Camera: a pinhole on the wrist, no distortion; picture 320 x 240 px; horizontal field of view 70.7 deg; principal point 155.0 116.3 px. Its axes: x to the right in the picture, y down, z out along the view. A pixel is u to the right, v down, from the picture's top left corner.
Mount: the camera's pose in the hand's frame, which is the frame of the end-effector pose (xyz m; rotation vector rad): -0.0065 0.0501 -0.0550 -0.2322 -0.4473 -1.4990
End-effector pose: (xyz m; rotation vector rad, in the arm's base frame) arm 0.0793 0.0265 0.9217 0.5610 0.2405 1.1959
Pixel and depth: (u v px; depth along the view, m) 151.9 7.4 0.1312
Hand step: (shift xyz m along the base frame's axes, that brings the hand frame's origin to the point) -0.0894 -0.0710 0.0896
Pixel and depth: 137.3 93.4 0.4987
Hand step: -0.1104 -0.1504 0.4500
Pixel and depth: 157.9 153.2 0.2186
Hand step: -0.0474 -0.0081 0.1981
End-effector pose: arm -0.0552 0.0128 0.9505 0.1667 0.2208 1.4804
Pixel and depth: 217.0 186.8 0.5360
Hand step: -0.0143 0.1097 0.5267
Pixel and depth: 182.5 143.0 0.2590
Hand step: -0.0800 0.0033 0.2214
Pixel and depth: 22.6 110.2 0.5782
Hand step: -0.5068 -0.0491 0.4596
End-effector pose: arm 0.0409 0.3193 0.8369 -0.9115 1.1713 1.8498
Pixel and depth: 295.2 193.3 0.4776
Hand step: -0.1240 0.5047 0.0894
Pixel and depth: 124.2 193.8 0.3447
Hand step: -0.2840 0.1715 0.1256
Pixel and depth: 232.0 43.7 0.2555
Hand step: -0.0398 0.1385 0.2000
